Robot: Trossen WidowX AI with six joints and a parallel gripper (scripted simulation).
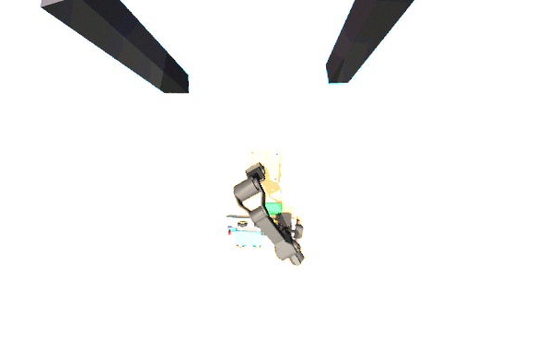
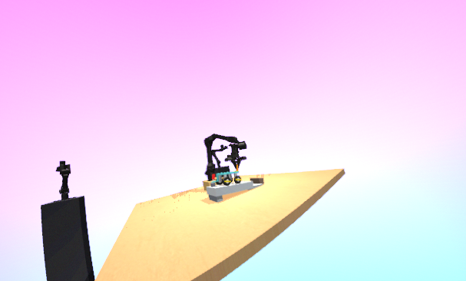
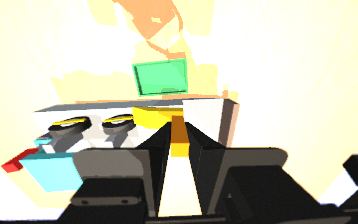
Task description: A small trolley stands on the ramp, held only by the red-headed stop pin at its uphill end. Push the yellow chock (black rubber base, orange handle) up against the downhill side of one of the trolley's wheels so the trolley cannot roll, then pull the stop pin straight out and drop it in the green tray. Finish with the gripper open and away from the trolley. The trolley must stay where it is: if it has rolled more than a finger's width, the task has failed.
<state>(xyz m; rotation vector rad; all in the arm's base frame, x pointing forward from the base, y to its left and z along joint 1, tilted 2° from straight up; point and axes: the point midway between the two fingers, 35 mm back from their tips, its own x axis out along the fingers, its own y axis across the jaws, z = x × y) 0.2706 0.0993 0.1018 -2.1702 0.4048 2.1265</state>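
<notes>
Right now my gripper tip is 260 mm to the left of the red-headed stop pin, 20 mm short of it and 20 mm above it. The rest, counted from my gripper tip: green tray 160 mm below, 50 mm behind, 40 mm to the right; then yellow chock 20 mm to the right; then cyan trolley 170 mm to the right, 60 mm ahead, 40 mm below.
</notes>
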